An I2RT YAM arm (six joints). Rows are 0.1 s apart.
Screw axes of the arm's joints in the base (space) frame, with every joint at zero. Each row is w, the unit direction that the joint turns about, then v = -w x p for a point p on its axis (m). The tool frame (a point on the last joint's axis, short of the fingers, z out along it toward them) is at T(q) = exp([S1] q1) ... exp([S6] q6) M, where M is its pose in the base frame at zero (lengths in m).
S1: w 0 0 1 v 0.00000 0.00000 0.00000
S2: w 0 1 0 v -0.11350 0.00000 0.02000
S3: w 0 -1 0 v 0.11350 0.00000 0.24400
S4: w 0 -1 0 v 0.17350 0.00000 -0.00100
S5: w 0 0 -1 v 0.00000 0.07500 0.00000
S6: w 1 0 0 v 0.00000 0.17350 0.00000
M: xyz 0.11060 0.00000 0.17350 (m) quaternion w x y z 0.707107 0 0.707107 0
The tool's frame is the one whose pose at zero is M.
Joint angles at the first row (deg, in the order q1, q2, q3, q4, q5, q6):
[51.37, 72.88, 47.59, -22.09, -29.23, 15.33]
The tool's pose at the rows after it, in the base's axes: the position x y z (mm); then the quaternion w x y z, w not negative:
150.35 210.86 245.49 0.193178 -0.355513 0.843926 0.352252
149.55 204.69 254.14 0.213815 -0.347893 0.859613 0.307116
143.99 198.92 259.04 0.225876 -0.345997 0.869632 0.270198
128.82 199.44 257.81 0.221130 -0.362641 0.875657 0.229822
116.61 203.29 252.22 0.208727 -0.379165 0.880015 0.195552
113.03 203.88 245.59 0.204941 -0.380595 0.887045 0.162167
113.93 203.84 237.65 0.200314 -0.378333 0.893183 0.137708
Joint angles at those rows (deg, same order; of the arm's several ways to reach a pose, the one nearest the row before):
[51.38, 71.81, 48.91, -24.67, -23.44, 14.90]
[51.42, 70.46, 50.63, -29.21, -17.56, 13.96]
[52.27, 68.79, 51.22, -32.86, -12.73, 13.47]
[56.01, 67.83, 51.26, -36.90, -7.57, 13.52]
[59.59, 68.40, 51.24, -39.79, -3.75, 14.09]
[60.95, 69.23, 50.89, -41.37, -0.32, 14.59]
[61.06, 70.35, 50.26, -41.82, 1.69, 14.72]

